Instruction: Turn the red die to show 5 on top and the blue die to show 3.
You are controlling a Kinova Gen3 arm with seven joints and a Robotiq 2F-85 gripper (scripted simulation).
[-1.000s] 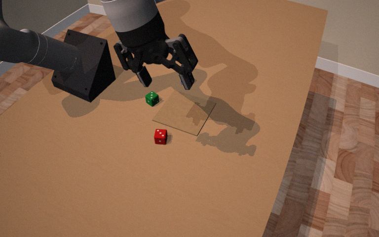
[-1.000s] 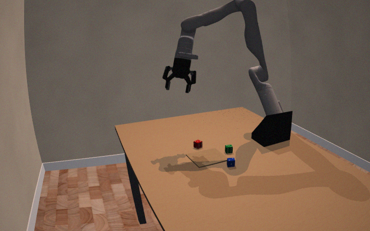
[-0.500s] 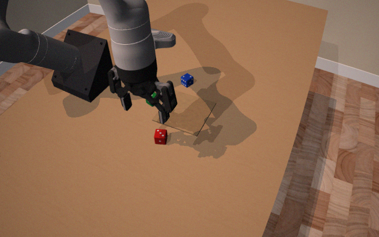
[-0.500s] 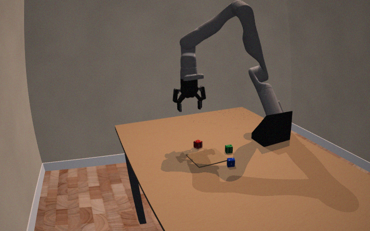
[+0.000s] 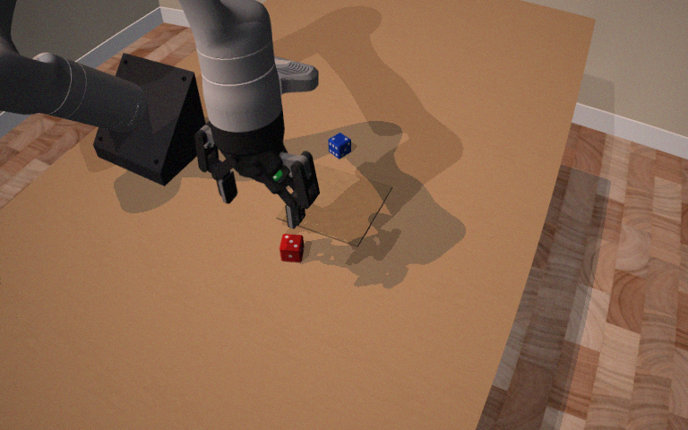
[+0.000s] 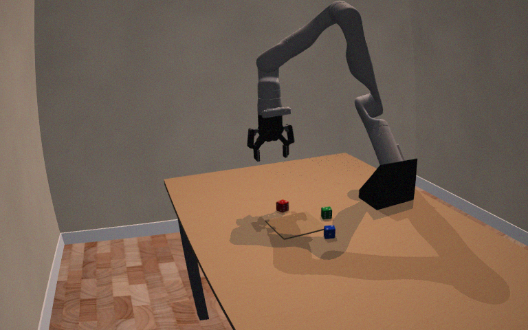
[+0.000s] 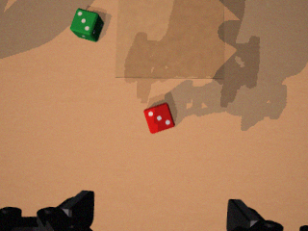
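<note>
Right now the red die is 14 cm below my hand, 6 cm to the left of it and 2 cm behind it. The rest, counted from my hand: thin tan mat 18 cm to the left, 16 cm below, 3 cm behind; blue die 29 cm to the left, 14 cm below, 10 cm behind; green die 16 cm to the left, 14 cm below, 13 cm behind.
</note>
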